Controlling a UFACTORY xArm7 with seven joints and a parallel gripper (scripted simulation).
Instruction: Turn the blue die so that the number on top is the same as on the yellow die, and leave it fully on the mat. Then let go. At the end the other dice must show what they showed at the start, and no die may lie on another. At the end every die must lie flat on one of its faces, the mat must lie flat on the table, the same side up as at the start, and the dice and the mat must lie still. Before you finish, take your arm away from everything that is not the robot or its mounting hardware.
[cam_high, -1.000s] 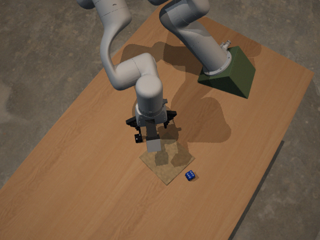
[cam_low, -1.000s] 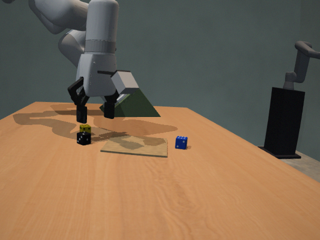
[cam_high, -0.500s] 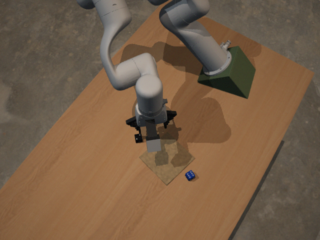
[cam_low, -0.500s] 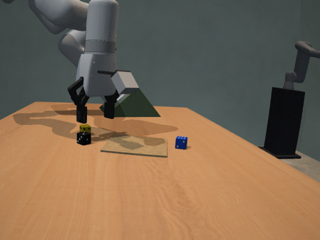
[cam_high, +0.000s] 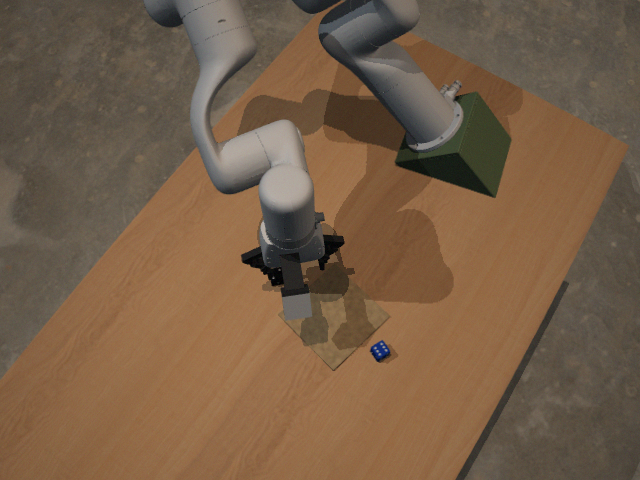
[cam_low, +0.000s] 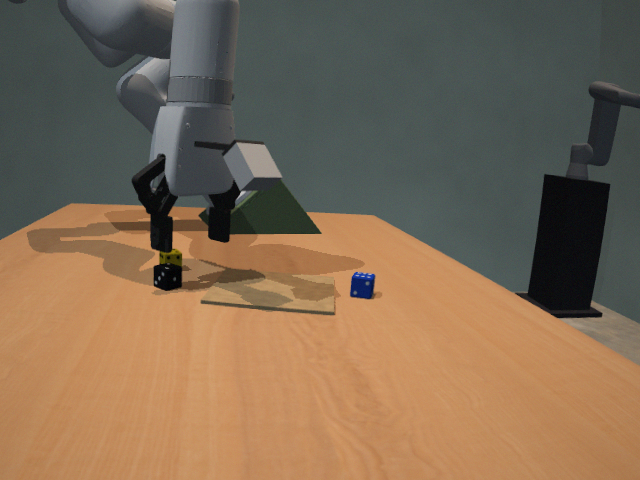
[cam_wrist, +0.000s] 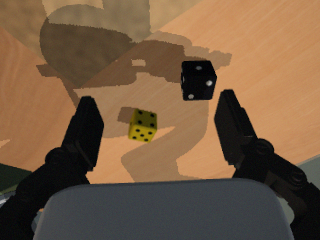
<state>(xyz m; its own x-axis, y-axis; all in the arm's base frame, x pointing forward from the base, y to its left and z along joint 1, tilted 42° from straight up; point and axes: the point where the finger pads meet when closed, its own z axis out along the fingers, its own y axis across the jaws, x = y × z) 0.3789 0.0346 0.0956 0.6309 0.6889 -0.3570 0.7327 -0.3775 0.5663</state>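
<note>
The black die is 4 cm below my hand, 2 cm to the right of it and 2 cm ahead of it. Round my hand: yellow die (5 cm behind, 4 cm below, 3 cm to the right); tan mat (10 cm to the left, 5 cm below, 2 cm ahead); blue die (20 cm to the left, 4 cm below, 2 cm ahead).
</note>
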